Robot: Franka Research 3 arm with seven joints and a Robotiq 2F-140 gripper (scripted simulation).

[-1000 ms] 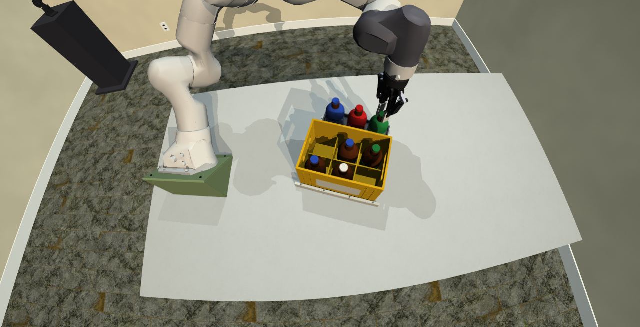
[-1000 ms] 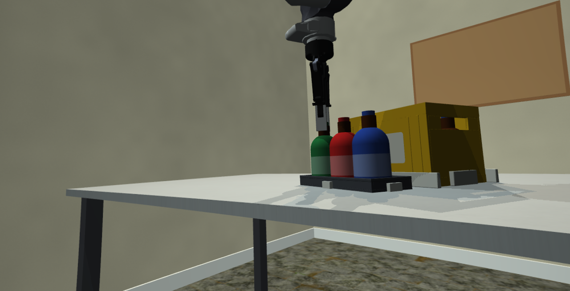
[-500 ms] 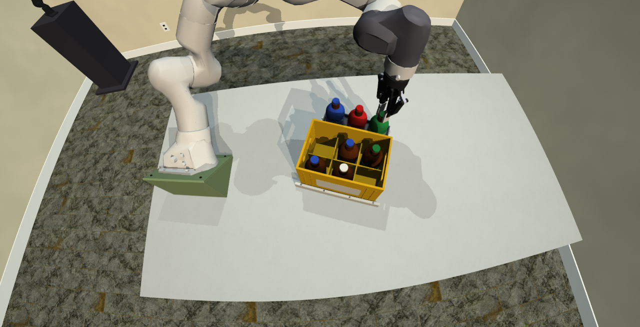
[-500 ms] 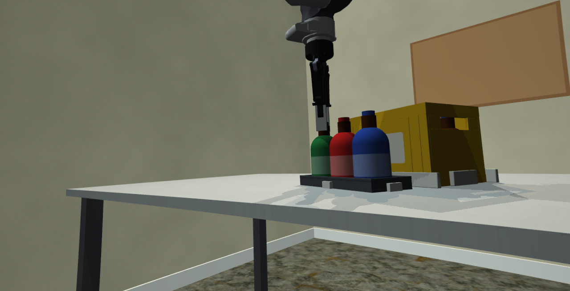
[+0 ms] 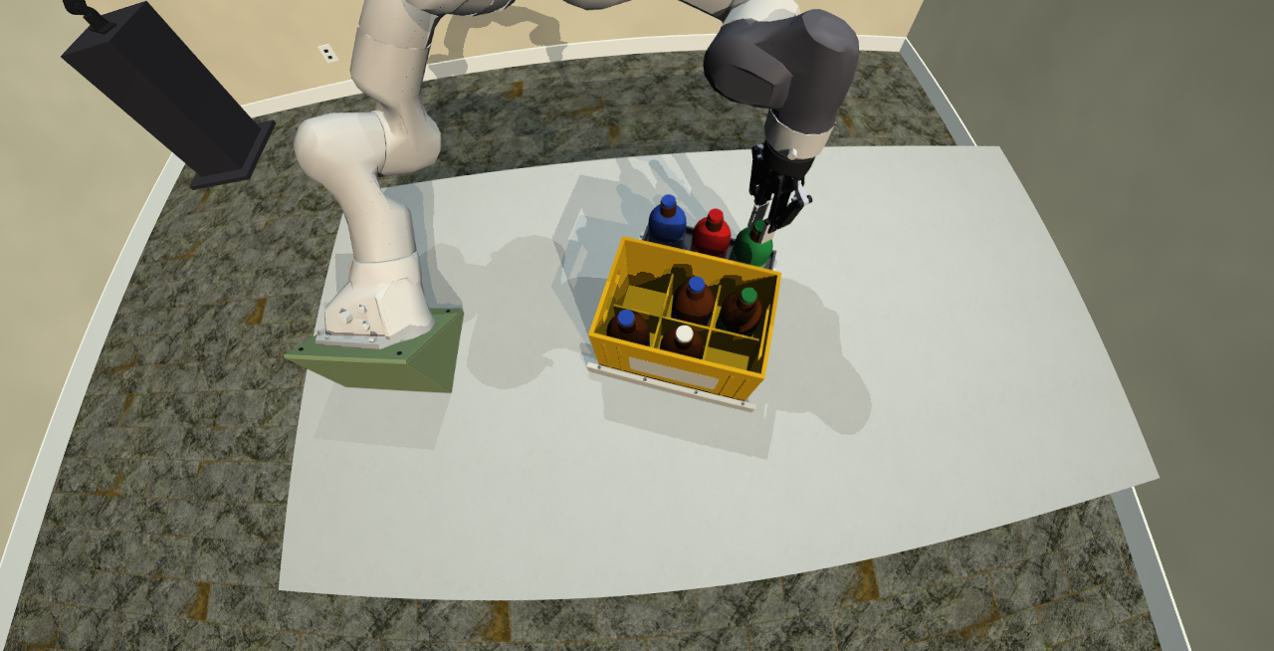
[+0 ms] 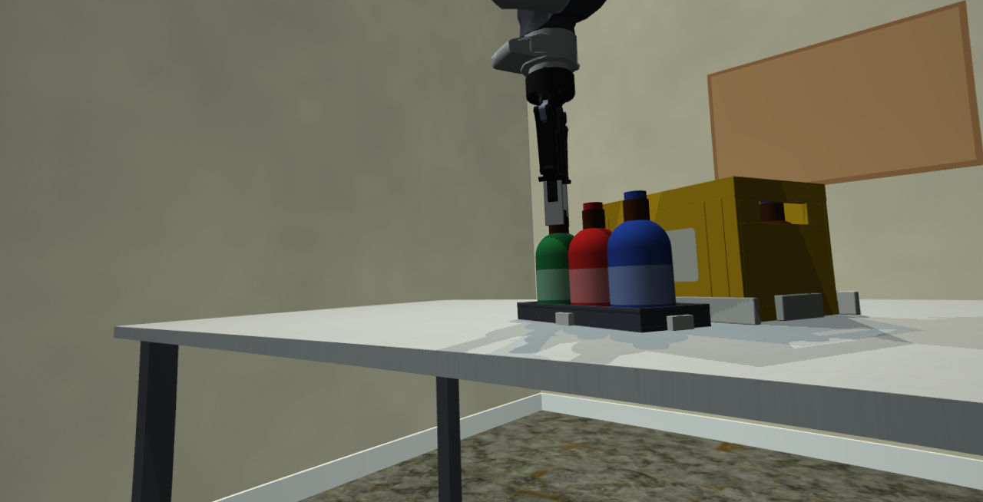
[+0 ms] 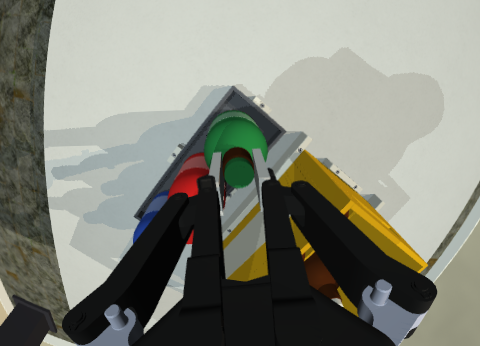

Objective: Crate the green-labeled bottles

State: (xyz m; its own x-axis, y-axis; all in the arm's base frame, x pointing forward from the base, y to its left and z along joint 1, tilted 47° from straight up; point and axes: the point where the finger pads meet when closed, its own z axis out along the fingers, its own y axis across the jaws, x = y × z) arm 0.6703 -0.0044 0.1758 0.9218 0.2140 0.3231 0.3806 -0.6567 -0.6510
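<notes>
My gripper is now 90 mm above the green-labeled bottle. Round my hand: blue-labeled bottle: 160 mm behind, 70 mm to the left, 90 mm below; then red bottle: 80 mm behind, 30 mm to the left, 90 mm below; then dark tray: 80 mm behind, 30 mm to the left, 160 mm below.
</notes>
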